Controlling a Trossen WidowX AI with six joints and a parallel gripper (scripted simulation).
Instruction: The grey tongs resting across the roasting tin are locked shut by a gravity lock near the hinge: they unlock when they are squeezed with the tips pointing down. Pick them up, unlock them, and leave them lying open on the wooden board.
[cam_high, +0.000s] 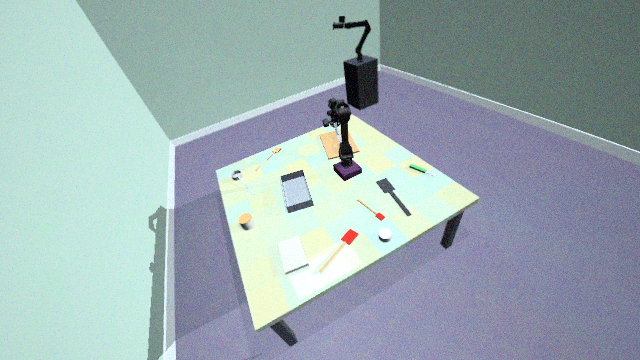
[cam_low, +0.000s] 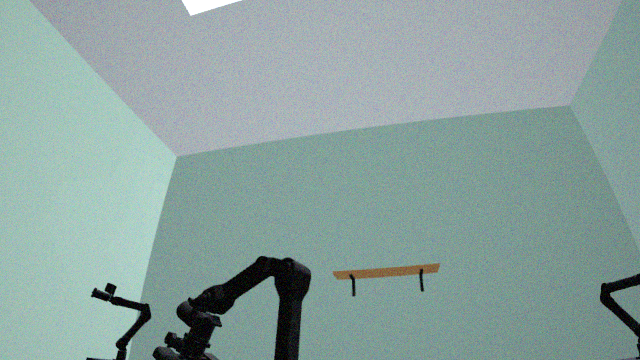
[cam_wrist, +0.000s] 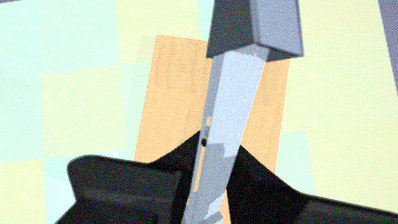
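Right now my gripper tip is 1 cm short of the wooden board, 3 cm to the right of it and 12 cm above it. The rest, counted from my gripper tip: grey roasting tin 51 cm ahead, 34 cm to the left, 10 cm below; black spatula 4 cm ahead, 70 cm to the left, 13 cm below; green tool 24 cm behind, 68 cm to the left, 12 cm below.
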